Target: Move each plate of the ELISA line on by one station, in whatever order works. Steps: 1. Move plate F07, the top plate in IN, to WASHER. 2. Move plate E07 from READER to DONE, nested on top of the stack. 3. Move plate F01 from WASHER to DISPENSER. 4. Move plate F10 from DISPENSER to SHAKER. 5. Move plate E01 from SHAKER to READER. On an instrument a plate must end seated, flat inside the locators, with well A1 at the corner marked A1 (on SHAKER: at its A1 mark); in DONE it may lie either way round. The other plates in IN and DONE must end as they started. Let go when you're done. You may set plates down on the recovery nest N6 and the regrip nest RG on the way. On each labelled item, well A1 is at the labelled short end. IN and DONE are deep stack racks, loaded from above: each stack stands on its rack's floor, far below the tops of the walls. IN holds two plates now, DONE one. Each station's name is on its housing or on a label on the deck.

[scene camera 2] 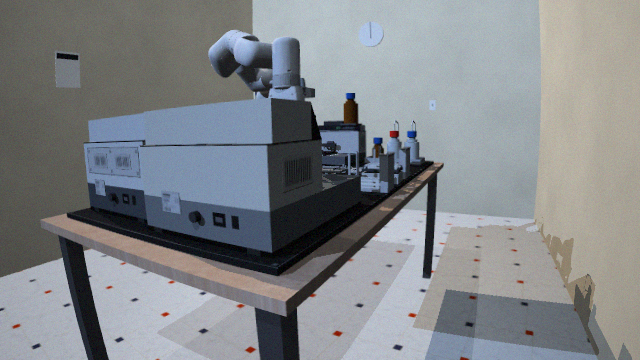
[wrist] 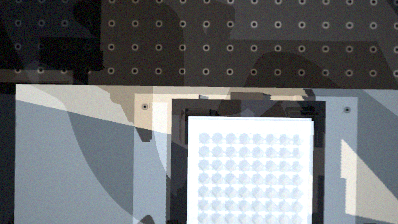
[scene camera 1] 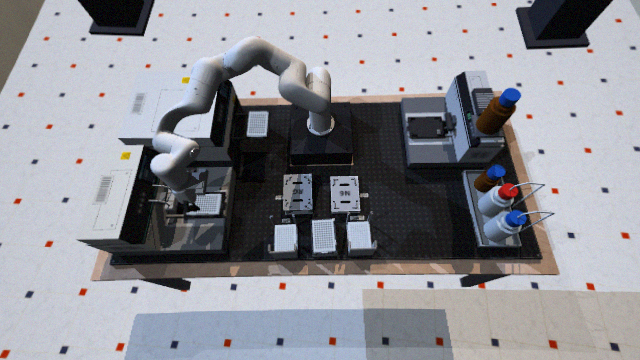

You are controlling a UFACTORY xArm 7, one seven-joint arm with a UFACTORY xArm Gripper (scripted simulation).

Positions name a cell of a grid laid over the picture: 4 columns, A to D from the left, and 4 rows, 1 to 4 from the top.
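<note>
White well plate (wrist: C3) visible.
</note>
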